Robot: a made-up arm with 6 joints. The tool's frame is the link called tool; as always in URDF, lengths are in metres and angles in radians. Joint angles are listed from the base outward.
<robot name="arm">
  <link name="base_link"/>
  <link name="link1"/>
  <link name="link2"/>
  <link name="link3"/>
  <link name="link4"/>
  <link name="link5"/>
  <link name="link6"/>
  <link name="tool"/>
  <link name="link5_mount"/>
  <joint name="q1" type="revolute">
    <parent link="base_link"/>
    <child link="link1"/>
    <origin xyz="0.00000 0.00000 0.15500" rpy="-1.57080 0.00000 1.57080"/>
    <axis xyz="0 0 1"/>
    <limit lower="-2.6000" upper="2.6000"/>
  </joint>
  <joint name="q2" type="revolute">
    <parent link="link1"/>
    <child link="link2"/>
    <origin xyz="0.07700 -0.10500 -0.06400" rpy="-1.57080 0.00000 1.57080"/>
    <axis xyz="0 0 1"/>
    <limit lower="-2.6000" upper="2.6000"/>
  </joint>
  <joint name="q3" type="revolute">
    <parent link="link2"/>
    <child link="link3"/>
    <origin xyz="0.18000 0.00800 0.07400" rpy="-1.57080 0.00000 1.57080"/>
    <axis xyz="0 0 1"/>
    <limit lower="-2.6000" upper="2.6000"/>
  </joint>
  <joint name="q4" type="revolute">
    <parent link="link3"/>
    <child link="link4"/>
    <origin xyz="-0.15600 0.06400 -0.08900" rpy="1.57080 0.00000 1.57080"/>
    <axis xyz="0 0 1"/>
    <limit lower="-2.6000" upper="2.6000"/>
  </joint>
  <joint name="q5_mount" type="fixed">
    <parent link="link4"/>
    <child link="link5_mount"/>
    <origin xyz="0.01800 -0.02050 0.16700" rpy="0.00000 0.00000 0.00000"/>
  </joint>
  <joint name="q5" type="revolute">
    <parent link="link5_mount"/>
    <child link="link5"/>
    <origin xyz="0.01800 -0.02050 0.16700" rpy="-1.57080 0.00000 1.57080"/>
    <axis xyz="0 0 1"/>
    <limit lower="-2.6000" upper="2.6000"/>
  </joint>
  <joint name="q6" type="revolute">
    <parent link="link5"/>
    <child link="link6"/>
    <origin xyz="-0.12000 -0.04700 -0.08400" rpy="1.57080 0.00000 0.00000"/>
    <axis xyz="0 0 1"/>
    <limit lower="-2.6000" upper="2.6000"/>
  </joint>
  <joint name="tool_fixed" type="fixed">
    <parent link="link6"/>
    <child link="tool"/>
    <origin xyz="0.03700 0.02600 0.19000" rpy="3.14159 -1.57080 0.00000"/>
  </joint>
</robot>
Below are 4 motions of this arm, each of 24 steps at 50 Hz.
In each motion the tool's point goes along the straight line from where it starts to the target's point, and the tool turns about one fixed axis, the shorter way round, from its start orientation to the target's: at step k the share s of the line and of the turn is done. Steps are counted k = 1, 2, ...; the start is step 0. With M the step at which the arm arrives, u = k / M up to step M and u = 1 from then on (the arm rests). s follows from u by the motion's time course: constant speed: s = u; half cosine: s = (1 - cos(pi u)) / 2; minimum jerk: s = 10 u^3 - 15 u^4 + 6 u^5.
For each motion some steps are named. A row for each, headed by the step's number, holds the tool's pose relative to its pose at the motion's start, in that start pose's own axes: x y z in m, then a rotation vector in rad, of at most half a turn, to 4 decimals.
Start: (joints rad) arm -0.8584 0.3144 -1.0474 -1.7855 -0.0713 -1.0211
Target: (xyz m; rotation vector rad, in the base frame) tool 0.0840 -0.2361 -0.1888 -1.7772 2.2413 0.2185
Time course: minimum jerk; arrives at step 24
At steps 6, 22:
6: -0.0053 0.0065 -0.0270 -0.0604 0.0629 0.0449
22: -0.0514 0.0626 -0.2597 -0.5801 0.6046 0.4311

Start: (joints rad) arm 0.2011 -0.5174 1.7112 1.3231 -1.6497 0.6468
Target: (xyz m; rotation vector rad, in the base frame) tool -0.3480 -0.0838 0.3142 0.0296 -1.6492 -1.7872
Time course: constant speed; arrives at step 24
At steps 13, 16, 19, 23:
13: 0.0208 0.0048 -0.0803 -0.4388 0.2266 0.0179
16: 0.0256 0.0059 -0.0989 -0.5400 0.2789 0.0220
19: 0.0303 0.0070 -0.1174 -0.6413 0.3312 0.0262
23: 0.0367 0.0085 -0.1421 -0.7763 0.4009 0.0317

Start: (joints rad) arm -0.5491 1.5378 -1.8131 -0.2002 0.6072 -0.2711
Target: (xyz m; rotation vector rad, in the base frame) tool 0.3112 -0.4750 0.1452 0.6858 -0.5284 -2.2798
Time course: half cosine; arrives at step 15
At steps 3, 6, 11, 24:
3: -0.0022 0.0035 0.0060 -0.0013 -0.0151 0.0086
6: -0.0080 0.0128 0.0216 -0.0047 -0.0547 0.0311
11: -0.0194 0.0309 0.0523 -0.0113 -0.1322 0.0751
24: -0.0233 0.0370 0.0626 -0.0136 -0.1584 0.0900

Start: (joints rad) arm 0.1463 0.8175 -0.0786 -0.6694 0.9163 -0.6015
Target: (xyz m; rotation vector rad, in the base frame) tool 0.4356 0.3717 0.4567 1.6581 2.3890 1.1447
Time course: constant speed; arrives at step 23
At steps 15, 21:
15: 0.1157 -0.0396 0.0618 -0.4919 -0.3486 -0.2888
21: 0.1620 -0.0555 0.0865 -0.6887 -0.4880 -0.4043

